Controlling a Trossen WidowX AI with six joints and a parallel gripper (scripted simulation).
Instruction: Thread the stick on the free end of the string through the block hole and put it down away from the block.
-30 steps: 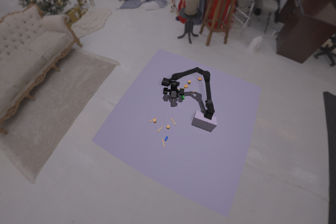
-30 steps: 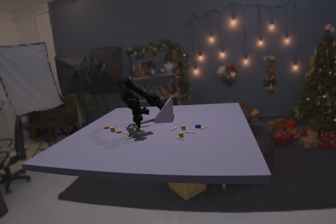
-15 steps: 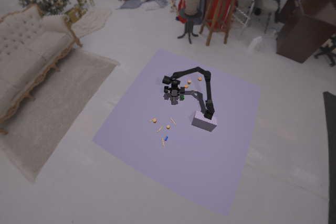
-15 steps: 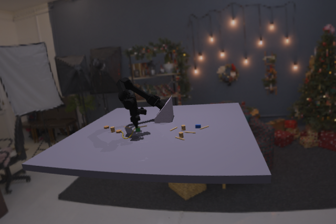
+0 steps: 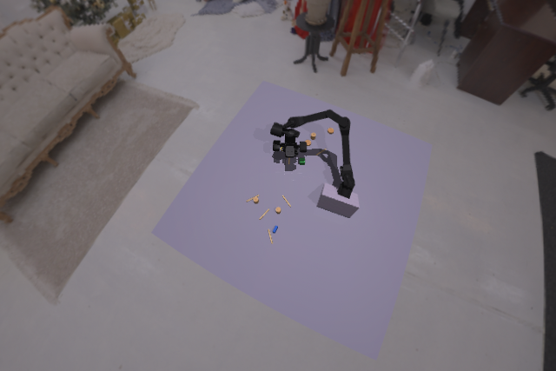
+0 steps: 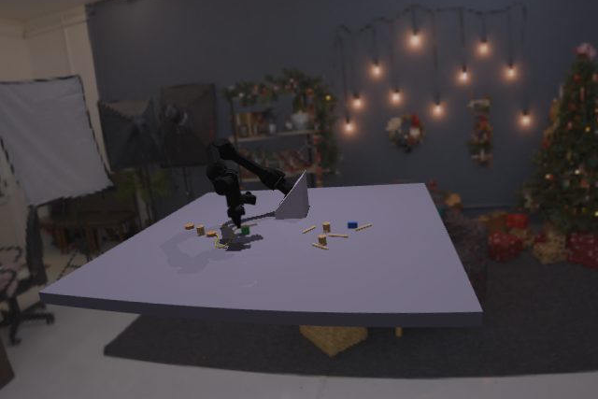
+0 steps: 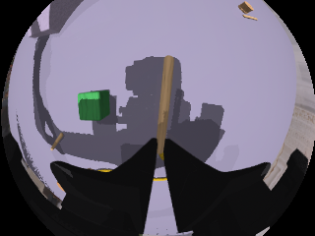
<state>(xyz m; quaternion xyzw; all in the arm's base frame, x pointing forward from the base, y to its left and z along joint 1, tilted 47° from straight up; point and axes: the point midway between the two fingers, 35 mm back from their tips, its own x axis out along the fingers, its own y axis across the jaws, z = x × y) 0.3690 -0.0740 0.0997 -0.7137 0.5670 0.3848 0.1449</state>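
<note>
The round wooden button lies 15 cm to the right of my gripper tip, 6 cm behind it and 4 cm below it. Round my gripper tip: round piece 30 cm to the right, 16 cm behind, 4 cm below; green block 8 cm behind, 4 cm below, 1 cm to the right; thin wooden stick 1 cm to the left, 1 cm behind.
</note>
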